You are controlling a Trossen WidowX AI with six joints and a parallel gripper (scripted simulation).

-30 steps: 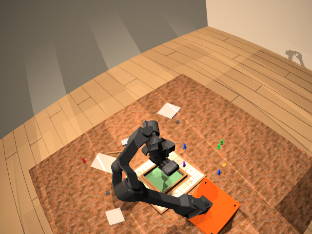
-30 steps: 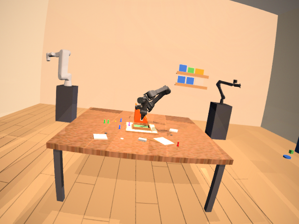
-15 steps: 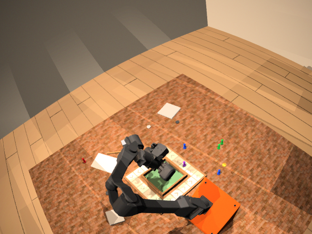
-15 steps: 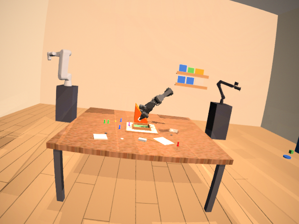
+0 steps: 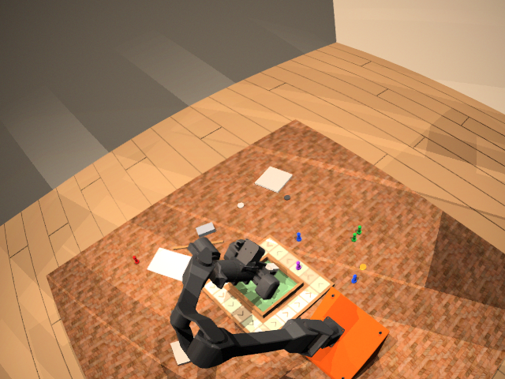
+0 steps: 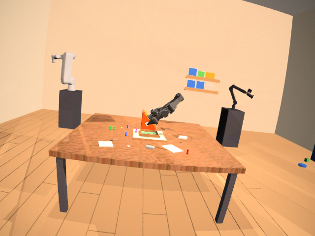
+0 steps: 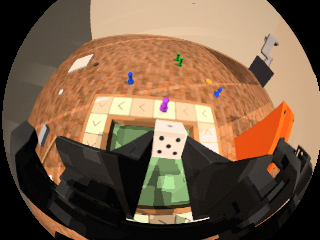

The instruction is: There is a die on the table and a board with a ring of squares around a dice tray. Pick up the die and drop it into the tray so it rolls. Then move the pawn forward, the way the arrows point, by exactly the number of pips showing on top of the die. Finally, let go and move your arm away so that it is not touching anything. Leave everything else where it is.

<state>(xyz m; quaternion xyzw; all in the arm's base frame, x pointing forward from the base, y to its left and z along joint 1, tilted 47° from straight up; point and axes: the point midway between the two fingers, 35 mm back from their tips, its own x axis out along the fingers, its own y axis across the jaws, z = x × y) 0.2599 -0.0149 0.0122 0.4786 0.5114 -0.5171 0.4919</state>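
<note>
My gripper tip is now 9 cm to the left of the purple pawn and 7 cm above it. From my gripper tip the other things lie so: white die (right at my gripper tip); green dice tray (9 cm below, 2 cm to the left, 1 cm ahead); yellow disc (23 cm to the right, 15 cm behind, 10 cm below).
</note>
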